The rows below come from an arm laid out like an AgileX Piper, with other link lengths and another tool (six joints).
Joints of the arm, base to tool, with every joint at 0 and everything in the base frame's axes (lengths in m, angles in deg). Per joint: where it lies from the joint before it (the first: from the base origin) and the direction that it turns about. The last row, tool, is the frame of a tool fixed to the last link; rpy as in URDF.
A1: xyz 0 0 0.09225 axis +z
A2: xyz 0 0 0 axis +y
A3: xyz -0.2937 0 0.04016 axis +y
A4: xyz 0.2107 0 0.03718 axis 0.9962 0 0.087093
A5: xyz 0 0 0 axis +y
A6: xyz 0.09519 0 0.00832 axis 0.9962 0 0.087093
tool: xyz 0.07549 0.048 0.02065 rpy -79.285 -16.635 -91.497
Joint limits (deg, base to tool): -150..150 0..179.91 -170..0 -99.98..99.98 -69.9..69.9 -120..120
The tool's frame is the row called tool.
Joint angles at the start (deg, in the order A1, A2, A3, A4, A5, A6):
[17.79, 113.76, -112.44, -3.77, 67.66, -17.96]
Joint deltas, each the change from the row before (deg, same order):
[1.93, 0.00, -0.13, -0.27, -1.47, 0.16]
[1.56, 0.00, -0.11, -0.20, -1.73, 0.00]
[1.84, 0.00, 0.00, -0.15, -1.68, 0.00]
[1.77, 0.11, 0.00, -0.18, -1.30, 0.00]
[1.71, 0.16, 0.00, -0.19, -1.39, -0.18]
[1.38, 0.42, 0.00, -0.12, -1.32, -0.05]
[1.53, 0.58, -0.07, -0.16, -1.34, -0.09]
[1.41, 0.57, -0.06, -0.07, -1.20, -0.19]
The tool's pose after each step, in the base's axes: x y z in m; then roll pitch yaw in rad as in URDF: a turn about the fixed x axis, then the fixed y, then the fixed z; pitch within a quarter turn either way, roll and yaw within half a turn. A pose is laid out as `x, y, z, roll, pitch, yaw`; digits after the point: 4 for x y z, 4 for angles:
0.4063, 0.1868, 0.2210, -2.6770, -0.3257, -0.6731
0.4058, 0.1991, 0.2239, -2.6501, -0.3455, -0.6528
0.4033, 0.2135, 0.2263, -2.6249, -0.3630, -0.6274
0.3999, 0.2271, 0.2274, -2.6076, -0.3764, -0.6012
0.3965, 0.2403, 0.2281, -2.5908, -0.3916, -0.5732
0.3945, 0.2517, 0.2268, -2.5778, -0.4018, -0.5517
0.3919, 0.2642, 0.2245, -2.5664, -0.4123, -0.5263
0.3889, 0.2760, 0.2221, -2.5572, -0.4210, -0.5010

